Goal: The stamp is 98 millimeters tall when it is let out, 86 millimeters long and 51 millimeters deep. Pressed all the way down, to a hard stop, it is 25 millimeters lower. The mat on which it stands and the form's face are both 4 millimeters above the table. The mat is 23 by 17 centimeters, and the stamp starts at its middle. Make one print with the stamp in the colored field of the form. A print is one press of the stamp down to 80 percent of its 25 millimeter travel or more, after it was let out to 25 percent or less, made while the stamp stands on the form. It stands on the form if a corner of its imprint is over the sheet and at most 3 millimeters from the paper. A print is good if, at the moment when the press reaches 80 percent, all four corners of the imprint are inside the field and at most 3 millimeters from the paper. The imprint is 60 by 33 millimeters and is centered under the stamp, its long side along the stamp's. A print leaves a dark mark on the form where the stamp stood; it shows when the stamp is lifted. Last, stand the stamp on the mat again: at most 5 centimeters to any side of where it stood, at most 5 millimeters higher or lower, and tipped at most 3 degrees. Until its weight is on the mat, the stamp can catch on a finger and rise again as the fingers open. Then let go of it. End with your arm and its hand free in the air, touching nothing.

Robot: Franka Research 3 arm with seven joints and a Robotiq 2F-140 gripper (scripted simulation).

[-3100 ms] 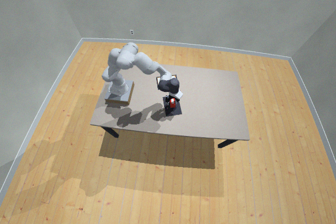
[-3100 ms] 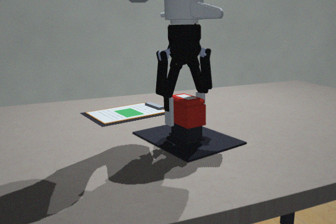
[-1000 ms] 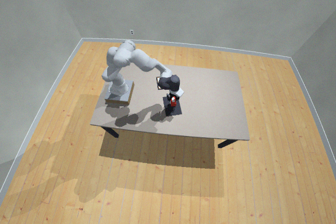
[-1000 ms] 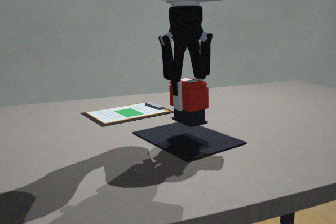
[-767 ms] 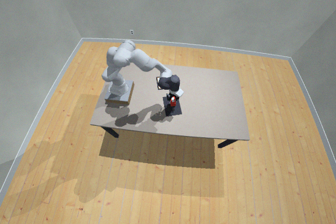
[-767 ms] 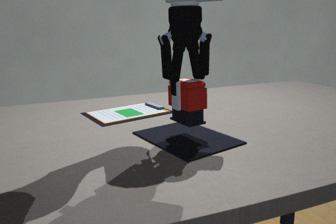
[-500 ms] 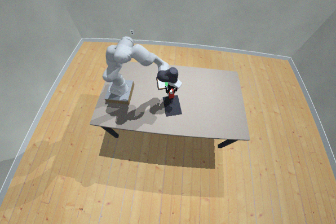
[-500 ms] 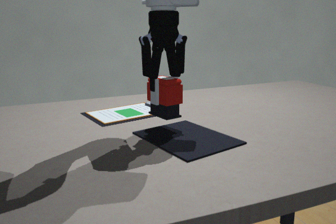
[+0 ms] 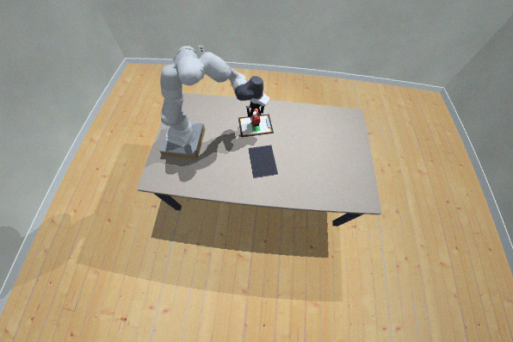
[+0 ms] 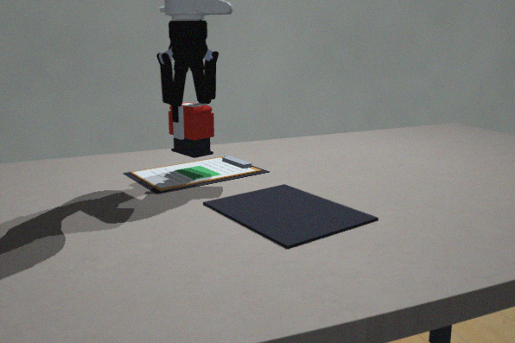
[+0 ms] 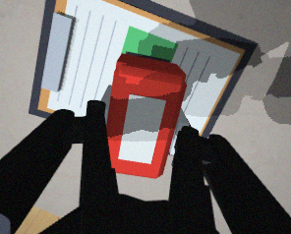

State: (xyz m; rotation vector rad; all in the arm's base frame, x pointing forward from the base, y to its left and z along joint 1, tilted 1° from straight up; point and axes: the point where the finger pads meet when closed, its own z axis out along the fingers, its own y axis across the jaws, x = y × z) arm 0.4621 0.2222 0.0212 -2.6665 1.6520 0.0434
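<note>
My gripper is now 2 cm short of the form and 10 cm above it. Round my hand: dark mat (10 cm ahead, 29 cm to the right, 11 cm below); then stamp (2 cm below).
</note>
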